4 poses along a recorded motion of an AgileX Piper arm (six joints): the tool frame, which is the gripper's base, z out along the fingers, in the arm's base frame.
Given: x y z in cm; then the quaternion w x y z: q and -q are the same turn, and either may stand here.
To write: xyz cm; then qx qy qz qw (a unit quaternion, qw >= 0). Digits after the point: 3 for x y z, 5 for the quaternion.
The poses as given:
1: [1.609 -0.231 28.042 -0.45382 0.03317 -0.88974 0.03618]
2: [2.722 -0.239 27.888 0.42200 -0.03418 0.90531 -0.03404]
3: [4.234 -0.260 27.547 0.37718 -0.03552 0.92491 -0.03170]
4: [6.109 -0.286 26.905 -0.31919 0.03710 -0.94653 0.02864]
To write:
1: [1.609 -0.231 28.042 -0.03317 0.88974 -0.03618 0.45382]
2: [2.722 -0.239 27.888 -0.03418 0.90531 -0.03404 0.42200]
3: [4.234 -0.260 27.547 -0.03552 0.92491 -0.03170 0.37718]
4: [6.109 -0.286 26.905 -0.03710 0.94653 -0.02864 0.31919]
